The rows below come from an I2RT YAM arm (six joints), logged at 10 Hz.
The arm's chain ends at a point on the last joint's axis. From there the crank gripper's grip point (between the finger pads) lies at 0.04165 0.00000 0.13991 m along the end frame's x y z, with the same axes.
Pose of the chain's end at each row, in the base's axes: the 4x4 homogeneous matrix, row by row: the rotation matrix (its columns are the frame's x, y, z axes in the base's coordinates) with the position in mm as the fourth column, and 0 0 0 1 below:
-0.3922, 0.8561, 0.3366, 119.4; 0.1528, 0.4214, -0.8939, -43.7; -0.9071, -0.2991, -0.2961, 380.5; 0, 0, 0, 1
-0.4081, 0.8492, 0.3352, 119.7; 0.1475, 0.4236, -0.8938, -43.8; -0.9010, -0.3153, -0.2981, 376.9; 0, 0, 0, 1
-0.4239, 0.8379, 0.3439, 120.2; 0.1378, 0.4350, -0.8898, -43.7; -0.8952, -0.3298, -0.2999, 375.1; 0, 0, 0, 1
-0.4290, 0.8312, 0.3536, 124.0; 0.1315, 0.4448, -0.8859, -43.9; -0.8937, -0.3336, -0.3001, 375.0; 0, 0, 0, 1
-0.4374, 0.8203, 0.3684, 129.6; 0.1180, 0.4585, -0.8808, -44.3; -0.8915, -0.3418, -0.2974, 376.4; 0, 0, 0, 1
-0.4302, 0.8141, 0.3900, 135.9; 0.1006, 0.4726, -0.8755, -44.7; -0.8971, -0.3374, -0.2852, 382.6; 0, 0, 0, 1
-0.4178, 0.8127, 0.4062, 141.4; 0.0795, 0.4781, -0.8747, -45.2; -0.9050, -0.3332, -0.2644, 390.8; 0, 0, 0, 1
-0.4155, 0.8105, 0.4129, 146.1; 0.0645, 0.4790, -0.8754, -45.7; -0.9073, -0.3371, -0.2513, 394.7; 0, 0, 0, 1
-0.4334, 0.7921, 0.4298, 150.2; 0.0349, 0.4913, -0.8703, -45.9; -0.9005, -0.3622, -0.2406, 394.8; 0, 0, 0, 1
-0.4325, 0.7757, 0.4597, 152.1; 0.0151, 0.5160, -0.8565, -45.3; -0.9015, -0.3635, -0.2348, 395.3; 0, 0, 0, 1
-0.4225, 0.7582, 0.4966, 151.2; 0.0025, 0.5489, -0.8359, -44.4; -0.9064, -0.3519, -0.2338, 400.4; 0, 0, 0, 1
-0.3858, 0.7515, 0.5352, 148.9; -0.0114, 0.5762, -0.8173, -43.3; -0.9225, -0.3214, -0.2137, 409.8; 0, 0, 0, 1
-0.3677, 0.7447, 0.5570, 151.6; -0.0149, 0.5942, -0.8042, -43.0; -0.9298, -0.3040, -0.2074, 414.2; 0, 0, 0, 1
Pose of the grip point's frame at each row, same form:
-0.3922, 0.8561, 0.3366, 150.2; 0.1528, 0.4214, -0.8939, -162.4; -0.9071, -0.2991, -0.2961, 301.3; 0, 0, 0, 1
-0.4081, 0.8492, 0.3352, 149.6; 0.1475, 0.4236, -0.8938, -162.7; -0.9010, -0.3153, -0.2981, 297.7; 0, 0, 0, 1
-0.4239, 0.8379, 0.3439, 150.7; 0.1378, 0.4350, -0.8898, -162.5; -0.8952, -0.3298, -0.2999, 295.9; 0, 0, 0, 1
-0.4290, 0.8312, 0.3536, 155.6; 0.1315, 0.4448, -0.8859, -162.4; -0.8937, -0.3336, -0.3001, 295.8; 0, 0, 0, 1
-0.4374, 0.8203, 0.3684, 162.9; 0.1180, 0.4585, -0.8808, -162.6; -0.8915, -0.3418, -0.2974, 297.7; 0, 0, 0, 1
-0.4302, 0.8141, 0.3900, 172.5; 0.1006, 0.4726, -0.8755, -163.0; -0.8971, -0.3374, -0.2852, 305.3; 0, 0, 0, 1
-0.4178, 0.8127, 0.4062, 180.8; 0.0795, 0.4781, -0.8747, -164.3; -0.9050, -0.3332, -0.2644, 316.1; 0, 0, 0, 1
-0.4155, 0.8105, 0.4129, 186.6; 0.0645, 0.4790, -0.8754, -165.5; -0.9073, -0.3371, -0.2513, 321.8; 0, 0, 0, 1
-0.4334, 0.7921, 0.4298, 192.3; 0.0349, 0.4913, -0.8703, -166.2; -0.9005, -0.3622, -0.2406, 323.6; 0, 0, 0, 1
-0.4325, 0.7757, 0.4597, 198.4; 0.0151, 0.5160, -0.8565, -164.5; -0.9015, -0.3635, -0.2348, 324.9; 0, 0, 0, 1
-0.4225, 0.7582, 0.4966, 203.1; 0.0025, 0.5489, -0.8359, -161.2; -0.9064, -0.3519, -0.2338, 329.9; 0, 0, 0, 1
-0.3858, 0.7515, 0.5352, 207.7; -0.0114, 0.5762, -0.8173, -158.1; -0.9225, -0.3214, -0.2137, 341.5; 0, 0, 0, 1
-0.3677, 0.7447, 0.5570, 214.2; -0.0149, 0.5942, -0.8042, -156.1; -0.9298, -0.3040, -0.2074, 346.5; 0, 0, 0, 1

